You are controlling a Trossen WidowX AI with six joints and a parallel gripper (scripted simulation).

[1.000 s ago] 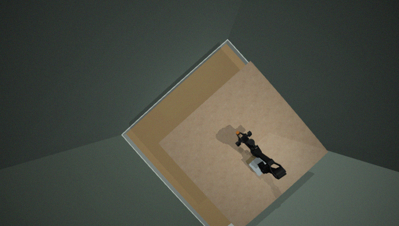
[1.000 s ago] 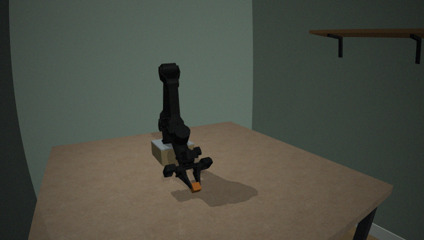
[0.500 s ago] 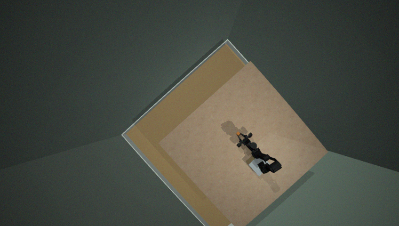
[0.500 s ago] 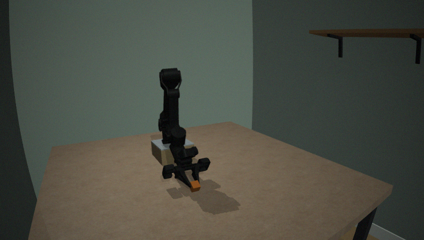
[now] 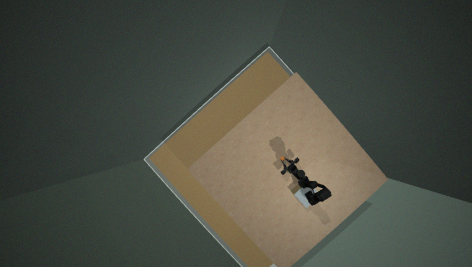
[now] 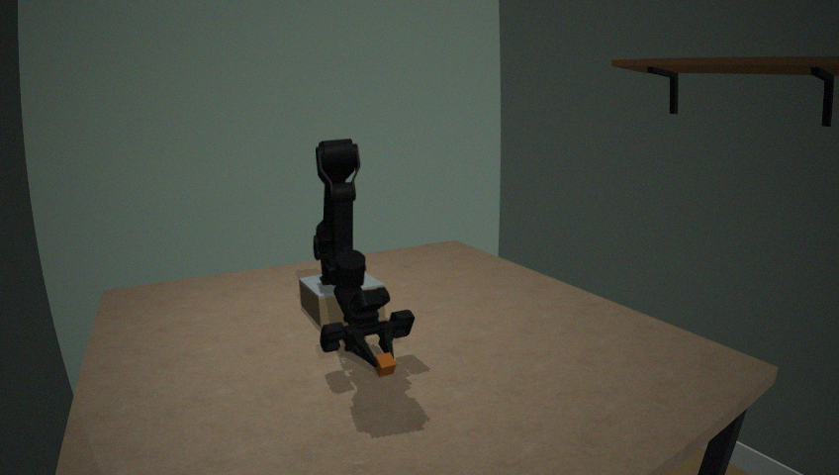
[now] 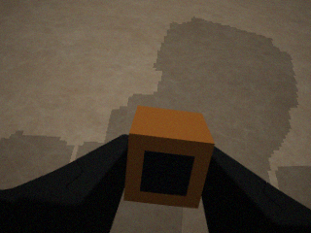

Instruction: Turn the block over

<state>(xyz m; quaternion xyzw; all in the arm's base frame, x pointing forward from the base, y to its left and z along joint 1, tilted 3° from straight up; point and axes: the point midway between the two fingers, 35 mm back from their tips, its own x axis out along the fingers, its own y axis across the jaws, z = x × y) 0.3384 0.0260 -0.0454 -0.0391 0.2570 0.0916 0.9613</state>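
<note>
Right now the orange block is 10 mm behind my gripper tip.
</note>
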